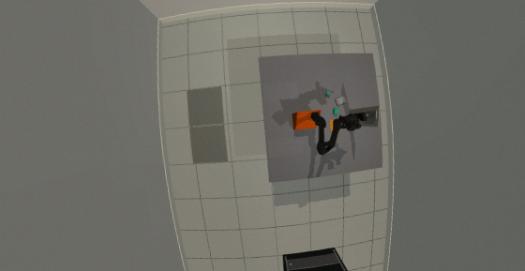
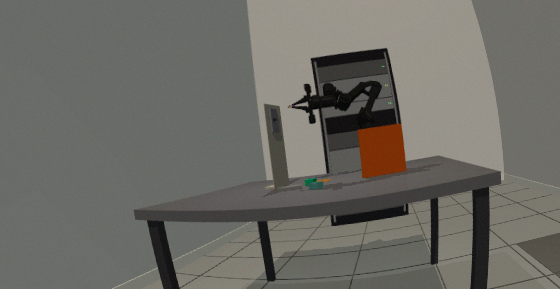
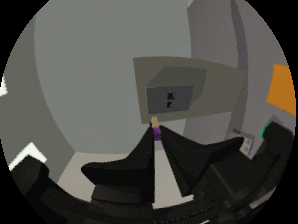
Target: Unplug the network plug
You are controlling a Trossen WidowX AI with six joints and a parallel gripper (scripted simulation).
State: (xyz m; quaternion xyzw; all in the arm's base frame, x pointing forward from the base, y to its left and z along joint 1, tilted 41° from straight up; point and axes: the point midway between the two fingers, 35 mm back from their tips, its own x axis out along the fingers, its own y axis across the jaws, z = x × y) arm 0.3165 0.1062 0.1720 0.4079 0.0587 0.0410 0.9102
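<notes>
Now: the orange marked square 370 mm below my gripper tip, 80 mm to the right of it and 60 mm behind it. Also, from my gripper tip: green block 360 mm below, 60 mm to the left, 60 mm behind; network plug right at my gripper tip; upright beige panel 190 mm below, 110 mm ahead, 10 mm to the right.
</notes>
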